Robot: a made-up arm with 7 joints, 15 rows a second.
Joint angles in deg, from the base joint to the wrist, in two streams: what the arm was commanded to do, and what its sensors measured. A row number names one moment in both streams.
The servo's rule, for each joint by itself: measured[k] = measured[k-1] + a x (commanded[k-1-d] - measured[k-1]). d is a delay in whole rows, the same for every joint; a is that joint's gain. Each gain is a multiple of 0.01, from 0.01 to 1. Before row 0 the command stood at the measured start. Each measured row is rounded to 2 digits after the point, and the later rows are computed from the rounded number. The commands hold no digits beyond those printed.
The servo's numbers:
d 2
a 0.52 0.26 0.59 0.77 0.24 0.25 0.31
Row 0, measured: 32.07, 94.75, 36.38, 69.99, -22.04, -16.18, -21.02
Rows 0 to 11, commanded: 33.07, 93.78, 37.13, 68.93, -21.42, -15.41, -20.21; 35.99, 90.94, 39.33, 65.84, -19.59, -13.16, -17.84; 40.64, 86.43, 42.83, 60.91, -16.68, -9.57, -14.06; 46.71, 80.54, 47.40, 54.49, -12.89, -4.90, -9.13; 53.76, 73.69, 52.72, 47.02, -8.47, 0.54, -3.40; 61.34, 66.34, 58.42, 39.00, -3.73, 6.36, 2.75; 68.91, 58.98, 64.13, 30.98, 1.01, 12.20, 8.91; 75.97, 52.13, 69.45, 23.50, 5.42, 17.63, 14.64; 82.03, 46.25, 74.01, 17.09, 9.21, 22.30, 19.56; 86.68, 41.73, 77.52, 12.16, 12.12, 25.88, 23.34; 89.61, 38.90, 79.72, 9.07, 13.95, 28.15, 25.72; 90.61, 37.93, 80.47, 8.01, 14.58, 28.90, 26.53
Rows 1 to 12, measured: 32.07, 94.75, 36.38, 69.99, -22.04, -16.18, -21.02; 32.07, 94.75, 36.38, 69.99, -22.04, -16.18, -21.02; 32.59, 94.50, 36.82, 69.17, -21.89, -15.99, -20.77; 34.36, 93.57, 38.30, 66.61, -21.34, -15.28, -19.86; 37.63, 91.71, 40.97, 62.22, -20.22, -13.85, -18.06; 42.35, 88.81, 44.76, 56.27, -18.46, -11.61, -15.29; 48.28, 84.88, 49.46, 49.15, -16.06, -8.57, -11.60; 55.07, 80.06, 54.75, 41.33, -13.10, -4.84, -7.15; 62.27, 74.58, 60.28, 33.36, -9.71, -0.58, -2.17; 69.39, 68.74, 65.69, 25.77, -6.08, 3.97, 3.04; 75.96, 62.89, 70.60, 19.09, -2.41, 8.55, 8.16; 81.53, 57.39, 74.68, 13.75, 1.08, 12.88, 12.87
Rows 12 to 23, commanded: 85.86, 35.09, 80.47, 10.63, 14.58, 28.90, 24.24; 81.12, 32.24, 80.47, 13.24, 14.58, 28.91, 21.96; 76.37, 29.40, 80.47, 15.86, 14.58, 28.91, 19.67; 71.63, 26.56, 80.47, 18.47, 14.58, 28.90, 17.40; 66.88, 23.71, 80.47, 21.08, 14.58, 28.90, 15.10; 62.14, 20.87, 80.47, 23.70, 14.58, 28.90, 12.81; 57.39, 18.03, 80.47, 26.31, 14.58, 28.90, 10.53; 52.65, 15.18, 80.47, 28.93, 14.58, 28.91, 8.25; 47.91, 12.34, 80.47, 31.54, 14.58, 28.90, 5.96; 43.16, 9.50, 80.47, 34.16, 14.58, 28.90, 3.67; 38.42, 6.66, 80.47, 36.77, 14.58, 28.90, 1.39; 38.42, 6.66, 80.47, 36.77, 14.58, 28.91, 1.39
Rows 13 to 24, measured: 85.73, 52.58, 77.65, 10.15, 4.17, 16.70, 16.85; 88.27, 48.77, 79.31, 8.50, 6.67, 19.75, 19.85; 87.02, 45.21, 79.99, 10.14, 8.57, 22.04, 21.21; 83.95, 41.84, 80.27, 12.53, 10.01, 23.76, 21.44; 80.01, 38.61, 80.39, 15.09, 11.11, 25.05, 20.89; 75.65, 35.48, 80.44, 17.69, 11.94, 26.01, 19.81; 71.09, 32.42, 80.46, 20.30, 12.57, 26.73, 18.35; 66.44, 29.42, 80.47, 22.92, 13.05, 27.27, 16.63; 61.73, 26.46, 80.47, 25.53, 13.42, 27.68, 14.74; 57.01, 23.53, 80.47, 28.15, 13.70, 27.99, 12.73; 52.28, 20.62, 80.47, 30.76, 13.91, 28.22, 10.63; 47.54, 17.73, 80.47, 33.38, 14.07, 28.39, 8.47
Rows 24 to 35, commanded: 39.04, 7.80, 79.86, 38.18, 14.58, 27.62, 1.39; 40.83, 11.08, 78.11, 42.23, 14.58, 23.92, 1.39; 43.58, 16.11, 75.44, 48.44, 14.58, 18.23, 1.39; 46.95, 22.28, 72.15, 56.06, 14.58, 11.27, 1.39; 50.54, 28.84, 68.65, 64.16, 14.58, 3.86, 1.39; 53.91, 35.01, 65.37, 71.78, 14.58, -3.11, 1.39; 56.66, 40.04, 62.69, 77.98, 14.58, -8.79, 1.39; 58.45, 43.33, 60.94, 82.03, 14.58, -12.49, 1.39; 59.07, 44.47, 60.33, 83.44, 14.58, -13.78, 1.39; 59.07, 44.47, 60.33, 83.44, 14.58, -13.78, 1.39; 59.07, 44.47, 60.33, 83.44, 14.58, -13.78, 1.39; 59.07, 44.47, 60.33, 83.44, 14.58, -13.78, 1.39
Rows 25 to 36, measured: 42.80, 14.85, 80.47, 35.99, 14.19, 28.52, 6.28; 40.52, 12.72, 80.47, 36.59, 14.28, 28.62, 4.76; 39.75, 11.44, 80.11, 37.81, 14.35, 28.37, 3.72; 40.31, 11.35, 78.93, 41.21, 14.41, 27.26, 3.00; 42.01, 12.59, 76.87, 46.78, 14.45, 25.00, 2.50; 44.58, 15.11, 74.09, 53.93, 14.48, 21.57, 2.16; 47.68, 18.68, 70.88, 61.81, 14.50, 17.14, 1.92; 50.92, 22.93, 67.63, 69.49, 14.52, 12.08, 1.76; 53.90, 27.38, 64.72, 76.03, 14.53, 6.86, 1.65; 56.27, 31.53, 62.49, 80.65, 14.54, 2.02, 1.57; 57.73, 34.89, 61.22, 82.80, 14.55, -1.93, 1.51; 58.43, 37.38, 60.69, 83.29, 14.56, -4.89, 1.47
